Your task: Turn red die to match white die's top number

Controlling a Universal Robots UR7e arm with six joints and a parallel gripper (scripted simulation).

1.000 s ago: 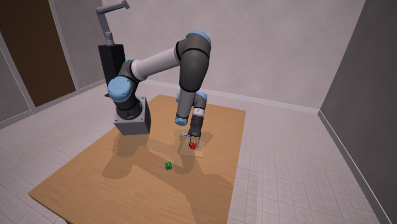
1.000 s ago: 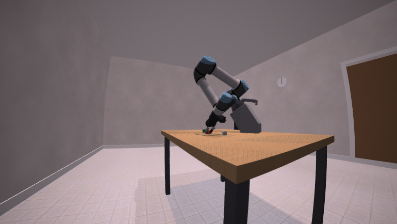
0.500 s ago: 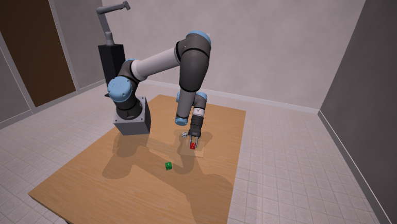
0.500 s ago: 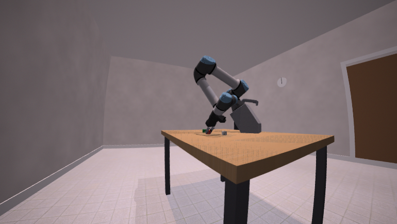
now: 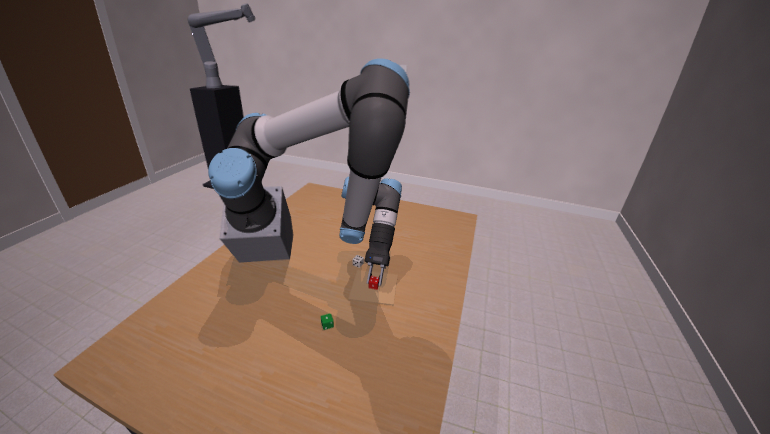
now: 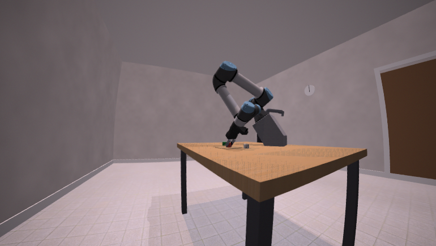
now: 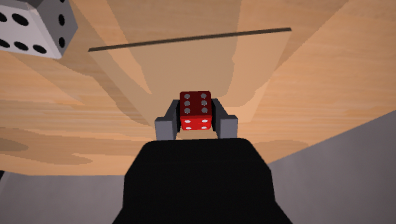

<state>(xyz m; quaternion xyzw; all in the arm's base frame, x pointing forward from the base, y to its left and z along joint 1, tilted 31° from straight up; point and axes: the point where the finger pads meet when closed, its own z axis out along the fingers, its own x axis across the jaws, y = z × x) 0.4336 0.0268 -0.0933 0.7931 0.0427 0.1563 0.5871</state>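
My hand is 10 mm to the left of the red die and 10 mm above it. Also, from my hand: white die: 90 mm behind, 80 mm to the left, 10 mm below; green die: 60 mm behind, 200 mm to the right, 10 mm below; tan mat: 10 mm to the right, 20 mm below.
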